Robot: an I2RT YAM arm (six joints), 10 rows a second.
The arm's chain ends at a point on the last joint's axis. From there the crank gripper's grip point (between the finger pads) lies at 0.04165 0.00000 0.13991 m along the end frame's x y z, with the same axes.
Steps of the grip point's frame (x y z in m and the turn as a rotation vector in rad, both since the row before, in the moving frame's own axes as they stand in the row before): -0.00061 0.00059 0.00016 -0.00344 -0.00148 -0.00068; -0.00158 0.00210 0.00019 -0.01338 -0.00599 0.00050; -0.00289 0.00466 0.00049 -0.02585 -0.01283 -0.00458; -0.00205 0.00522 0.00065 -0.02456 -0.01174 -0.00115; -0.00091 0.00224 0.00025 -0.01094 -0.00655 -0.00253; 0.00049 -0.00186 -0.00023 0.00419 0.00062 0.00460; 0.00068 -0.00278 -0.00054 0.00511 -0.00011 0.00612; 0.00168 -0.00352 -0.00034 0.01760 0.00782 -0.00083; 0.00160 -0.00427 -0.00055 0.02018 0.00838 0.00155
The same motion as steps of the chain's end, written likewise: -0.00040 0.00014 0.00010 -0.00344 -0.00148 -0.00068; -0.00074 0.00021 -0.00004 -0.01338 -0.00599 0.00050; -0.00110 0.00122 0.00001 -0.02585 -0.01283 -0.00458; -0.00041 0.00183 0.00021 -0.02456 -0.01174 -0.00115; 0.00001 0.00081 -0.00001 -0.01094 -0.00655 -0.00253; 0.00040 -0.00147 -0.00020 0.00419 0.00062 0.00460; 0.00069 -0.00232 -0.00054 0.00511 -0.00011 0.00612; 0.00059 -0.00103 0.00001 0.01760 0.00782 -0.00083; 0.00043 -0.00152 -0.00017 0.02018 0.00838 0.00155
